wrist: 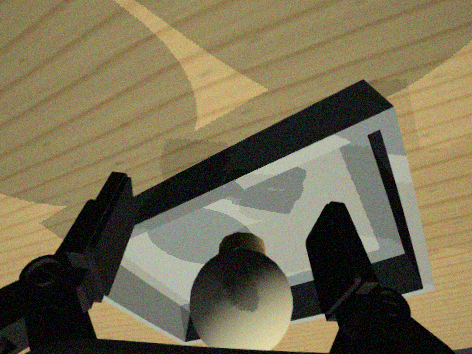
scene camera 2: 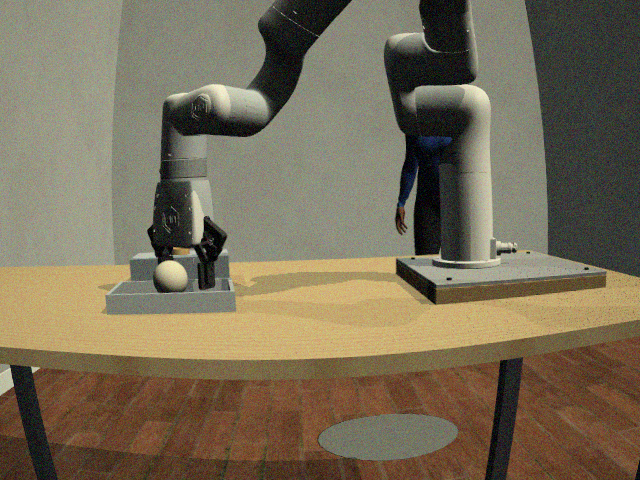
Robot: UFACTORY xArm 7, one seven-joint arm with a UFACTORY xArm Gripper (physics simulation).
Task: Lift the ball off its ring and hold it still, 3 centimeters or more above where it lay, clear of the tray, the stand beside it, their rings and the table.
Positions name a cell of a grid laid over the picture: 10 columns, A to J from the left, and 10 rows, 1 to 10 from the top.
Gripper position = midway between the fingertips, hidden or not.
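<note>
The gripper (scene camera 2: C6) shares its view with a cream ball (scene camera 2: C6) and a grey tray (scene camera 2: C7). From the wrist, the gripper (wrist: E6) is visible again, and so is the tray (wrist: F6).
</note>
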